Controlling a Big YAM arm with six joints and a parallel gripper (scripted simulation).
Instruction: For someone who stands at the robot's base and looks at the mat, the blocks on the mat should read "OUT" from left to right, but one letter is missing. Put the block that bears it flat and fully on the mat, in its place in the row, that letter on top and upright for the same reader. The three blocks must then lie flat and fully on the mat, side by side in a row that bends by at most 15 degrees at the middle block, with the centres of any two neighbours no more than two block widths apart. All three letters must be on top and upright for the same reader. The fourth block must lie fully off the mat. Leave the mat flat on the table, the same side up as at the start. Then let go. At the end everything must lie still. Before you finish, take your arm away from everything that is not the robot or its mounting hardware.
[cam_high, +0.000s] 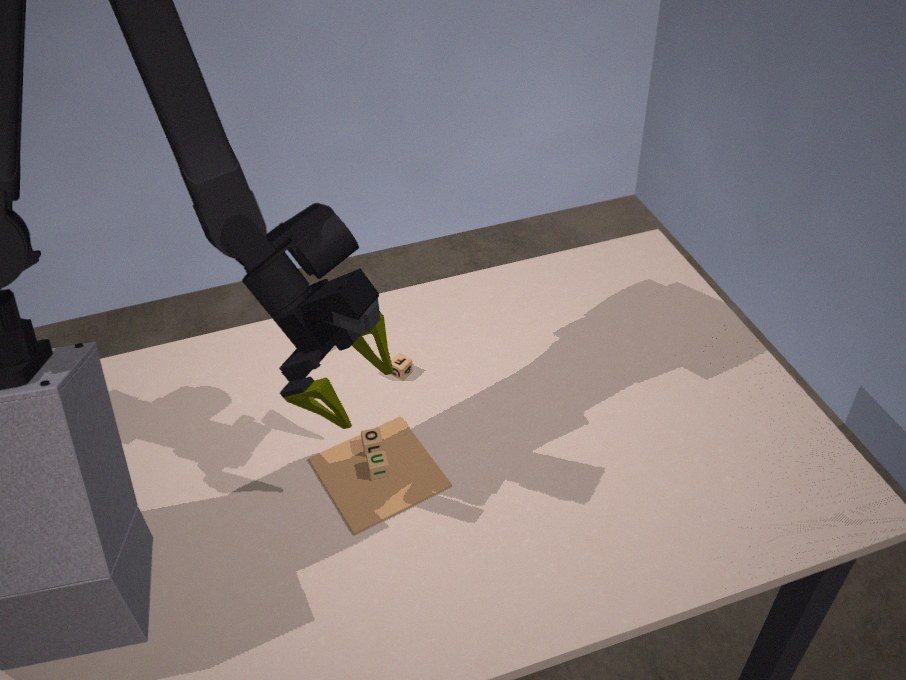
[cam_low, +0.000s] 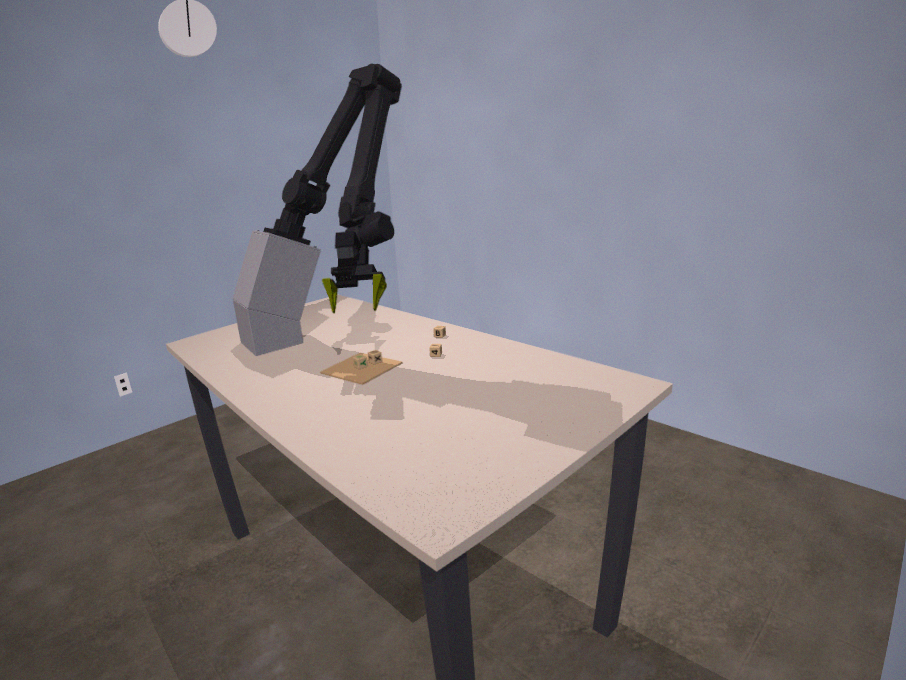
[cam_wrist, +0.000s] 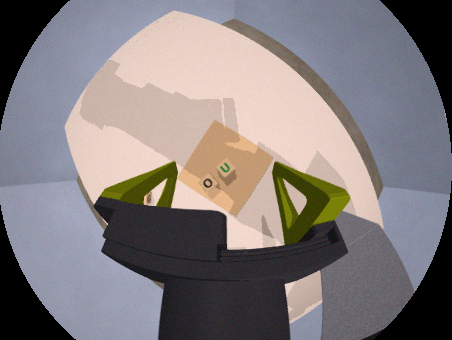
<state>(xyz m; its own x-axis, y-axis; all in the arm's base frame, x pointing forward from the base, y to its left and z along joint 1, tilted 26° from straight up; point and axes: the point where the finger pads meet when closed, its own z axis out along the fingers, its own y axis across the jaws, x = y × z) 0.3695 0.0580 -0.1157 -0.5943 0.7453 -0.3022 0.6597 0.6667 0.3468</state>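
My hand is 3 cm past the T block, 26 cm to the right of it and 13 cm above it. Also, from my hand: U block (13 cm below); then mat (15 cm below).
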